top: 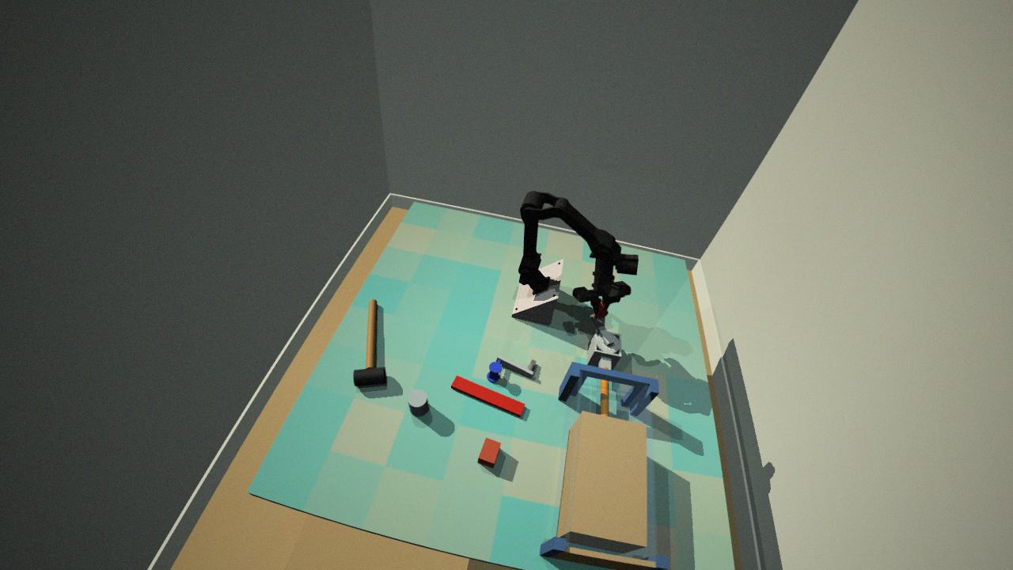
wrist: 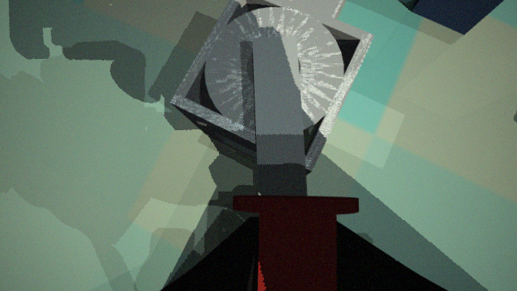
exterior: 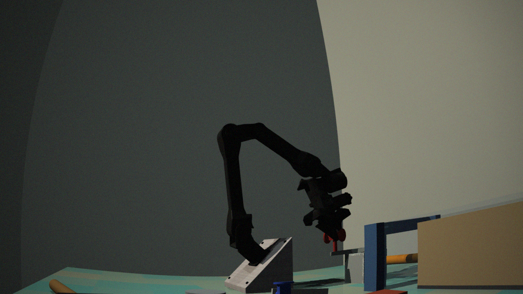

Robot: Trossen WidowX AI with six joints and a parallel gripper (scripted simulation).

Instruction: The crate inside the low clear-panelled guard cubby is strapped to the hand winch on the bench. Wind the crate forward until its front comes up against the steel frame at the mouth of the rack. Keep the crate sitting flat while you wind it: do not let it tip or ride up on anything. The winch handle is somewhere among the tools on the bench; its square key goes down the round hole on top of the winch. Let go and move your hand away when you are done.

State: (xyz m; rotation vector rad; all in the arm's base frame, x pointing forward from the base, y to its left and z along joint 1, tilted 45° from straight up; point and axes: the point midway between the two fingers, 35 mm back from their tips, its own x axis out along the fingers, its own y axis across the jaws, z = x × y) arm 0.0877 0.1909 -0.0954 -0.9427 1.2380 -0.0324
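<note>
My gripper tip is 2 cm short of the winch handle, 1 cm to the right of it and 3 cm above it. Also, from my gripper tip: red knob (1 cm behind, 1 cm to the right); then blue steel frame (23 cm ahead, 5 cm to the left, 3 cm below); then grey winch (6 cm ahead, 4 cm to the left, 10 cm below).
</note>
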